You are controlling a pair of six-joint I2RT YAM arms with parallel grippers.
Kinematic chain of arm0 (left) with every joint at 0, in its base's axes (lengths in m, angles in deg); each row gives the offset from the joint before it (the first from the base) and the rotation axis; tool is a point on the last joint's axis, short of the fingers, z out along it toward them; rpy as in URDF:
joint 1: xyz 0 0 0.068 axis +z
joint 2: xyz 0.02 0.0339 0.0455 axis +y
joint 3: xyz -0.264 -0.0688 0 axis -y
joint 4: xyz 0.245 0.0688 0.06 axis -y
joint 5: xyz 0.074 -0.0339 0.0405 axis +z
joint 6: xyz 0.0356 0 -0.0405 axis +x
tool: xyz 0 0 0 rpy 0 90 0
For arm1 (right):
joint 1: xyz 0 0 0.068 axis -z
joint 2: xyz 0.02 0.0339 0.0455 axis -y
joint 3: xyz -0.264 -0.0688 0 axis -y
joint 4: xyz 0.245 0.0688 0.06 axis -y
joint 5: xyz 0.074 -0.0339 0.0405 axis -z
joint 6: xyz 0.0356 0 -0.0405 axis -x
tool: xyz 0 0 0 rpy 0 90 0
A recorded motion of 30 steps. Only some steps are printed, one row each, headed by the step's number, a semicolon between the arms.
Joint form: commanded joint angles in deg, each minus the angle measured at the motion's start. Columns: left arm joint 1, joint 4, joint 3, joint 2, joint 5, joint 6; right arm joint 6, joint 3, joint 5, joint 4, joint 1, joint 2.
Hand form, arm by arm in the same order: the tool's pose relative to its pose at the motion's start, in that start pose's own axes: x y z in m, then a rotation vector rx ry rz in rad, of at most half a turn. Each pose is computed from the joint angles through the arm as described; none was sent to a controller.
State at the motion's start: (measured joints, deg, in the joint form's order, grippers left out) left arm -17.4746 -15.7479 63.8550 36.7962 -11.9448 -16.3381; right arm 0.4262 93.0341 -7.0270 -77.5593 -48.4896 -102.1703
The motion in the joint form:
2: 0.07 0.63 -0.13 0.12 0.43 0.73; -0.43 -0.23 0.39 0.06 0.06 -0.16
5: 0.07 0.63 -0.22 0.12 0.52 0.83; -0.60 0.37 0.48 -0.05 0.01 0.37
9: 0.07 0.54 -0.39 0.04 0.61 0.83; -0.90 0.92 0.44 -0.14 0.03 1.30
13: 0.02 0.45 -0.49 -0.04 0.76 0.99; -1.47 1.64 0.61 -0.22 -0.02 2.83
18: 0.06 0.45 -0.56 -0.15 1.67 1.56; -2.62 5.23 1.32 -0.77 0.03 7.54
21: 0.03 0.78 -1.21 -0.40 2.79 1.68; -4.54 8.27 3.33 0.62 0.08 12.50
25: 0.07 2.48 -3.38 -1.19 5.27 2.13; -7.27 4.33 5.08 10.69 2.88 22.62
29: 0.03 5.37 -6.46 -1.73 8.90 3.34; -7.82 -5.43 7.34 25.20 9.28 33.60
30: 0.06 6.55 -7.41 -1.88 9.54 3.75; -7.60 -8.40 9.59 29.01 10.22 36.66
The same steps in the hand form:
2: -0.0003 0.0005 0.0009 -0.0066 -0.0086 0.0143; -0.0001 -0.0008 0.0019 0.0068 0.0056 0.0092
5: 0.0002 0.0008 0.0011 -0.0085 -0.0075 0.0157; 0.0004 0.0001 -0.0037 0.0084 -0.0120 0.0092
9: 0.0011 0.0011 0.0010 -0.0109 -0.0050 0.0151; 0.0022 0.0010 -0.0113 0.0077 -0.0361 0.0119
13: 0.0016 0.0012 0.0008 -0.0131 -0.0037 0.0173; 0.0057 0.0026 -0.0229 0.0102 -0.0737 0.0166
18: 0.0015 0.0017 0.0003 -0.0289 -0.0087 0.0276; 0.0187 0.0071 -0.0646 0.0198 -0.2085 0.0228
21: 0.0037 0.0030 0.0003 -0.0476 -0.0126 0.0293; 0.0352 0.0107 -0.1051 0.0458 -0.3736 0.0448
25: 0.0102 0.0066 0.0004 -0.0886 -0.0293 0.0382; 0.0666 0.0021 -0.1446 0.0677 -0.6640 0.1180
29: 0.0200 0.0125 0.0031 -0.1480 -0.0502 0.0597; 0.1004 -0.0207 -0.1628 0.1454 -0.9500 0.2168
30: 0.0227 0.0139 0.0040 -0.1578 -0.0589 0.0677; 0.1104 -0.0237 -0.1650 0.1921 -1.0198 0.2397

